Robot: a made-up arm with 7 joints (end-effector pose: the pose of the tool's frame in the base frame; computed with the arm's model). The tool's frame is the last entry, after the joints.
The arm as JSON. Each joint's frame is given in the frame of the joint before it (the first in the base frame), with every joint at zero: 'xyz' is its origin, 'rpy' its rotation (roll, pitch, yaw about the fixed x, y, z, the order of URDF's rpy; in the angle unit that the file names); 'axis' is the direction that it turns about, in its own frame. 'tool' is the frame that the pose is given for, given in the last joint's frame.
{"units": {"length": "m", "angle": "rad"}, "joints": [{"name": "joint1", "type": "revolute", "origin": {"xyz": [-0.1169, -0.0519, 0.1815], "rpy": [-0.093, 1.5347, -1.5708]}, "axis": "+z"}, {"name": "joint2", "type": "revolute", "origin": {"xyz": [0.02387, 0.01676, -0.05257], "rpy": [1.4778, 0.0, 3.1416]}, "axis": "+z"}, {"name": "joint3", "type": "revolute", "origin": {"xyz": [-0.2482, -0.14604, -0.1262], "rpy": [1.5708, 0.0, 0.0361]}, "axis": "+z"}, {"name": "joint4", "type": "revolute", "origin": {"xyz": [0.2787, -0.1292, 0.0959], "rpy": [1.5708, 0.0, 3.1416]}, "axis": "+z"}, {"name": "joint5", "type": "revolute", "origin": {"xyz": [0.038, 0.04, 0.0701], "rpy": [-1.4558, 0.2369, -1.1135]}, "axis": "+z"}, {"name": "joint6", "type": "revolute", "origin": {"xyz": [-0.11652, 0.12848, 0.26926], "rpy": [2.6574, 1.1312, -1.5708]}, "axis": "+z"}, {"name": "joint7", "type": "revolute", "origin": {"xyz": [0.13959, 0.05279, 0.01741], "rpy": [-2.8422, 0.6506, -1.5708]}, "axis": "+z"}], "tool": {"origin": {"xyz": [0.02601, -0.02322, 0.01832], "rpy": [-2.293, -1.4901, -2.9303]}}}
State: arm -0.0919 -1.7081 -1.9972 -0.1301 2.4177 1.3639 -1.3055
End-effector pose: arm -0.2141 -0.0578 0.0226 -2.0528 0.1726 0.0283
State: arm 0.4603 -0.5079 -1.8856 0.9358 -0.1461 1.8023 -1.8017
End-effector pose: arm -0.2205 0.4260 -0.7829 1.8305 -0.3189 1.3565
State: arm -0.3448 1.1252 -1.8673 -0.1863 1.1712 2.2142 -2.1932
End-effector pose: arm -0.0170 0.3404 0.6156 -1.8543 0.5423 -0.0357
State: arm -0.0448 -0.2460 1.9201 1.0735 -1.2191 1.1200 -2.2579
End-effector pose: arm 0.2014 0.5862 -0.1035 -1.4822 0.8561 1.0966
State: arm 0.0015 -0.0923 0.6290 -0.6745 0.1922 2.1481 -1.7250
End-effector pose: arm -0.4476 0.3571 -0.2903 0.7507 0.5778 -1.8770
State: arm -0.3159 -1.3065 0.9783 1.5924 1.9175 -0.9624 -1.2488
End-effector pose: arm 0.0352 0.0215 -0.2288 -1.3201 -0.2279 2.8865
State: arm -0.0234 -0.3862 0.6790 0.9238 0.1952 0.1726 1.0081
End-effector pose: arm 0.0205 0.4759 0.0294 1.2553 0.8238 -0.4286
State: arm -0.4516 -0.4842 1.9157 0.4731 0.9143 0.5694 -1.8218
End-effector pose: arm -0.3664 0.1878 -0.5193 2.2029 -0.2563 -2.9999
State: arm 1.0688 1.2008 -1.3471 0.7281 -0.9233 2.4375 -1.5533
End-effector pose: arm -0.7085 0.6792 0.2135 -0.8126 -1.1288 -1.9860
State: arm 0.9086 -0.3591 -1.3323 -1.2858 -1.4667 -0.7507 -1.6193
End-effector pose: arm -0.0363 -0.0027 -0.3371 2.2598 -0.5458 1.1643
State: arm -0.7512 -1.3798 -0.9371 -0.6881 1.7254 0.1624 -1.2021
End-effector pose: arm -0.3414 -0.0180 0.1194 -2.0003 -0.8164 -0.3833
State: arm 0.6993 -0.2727 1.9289 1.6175 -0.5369 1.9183 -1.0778
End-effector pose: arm 0.6225 0.4816 0.2466 -0.5512 0.5593 1.0322
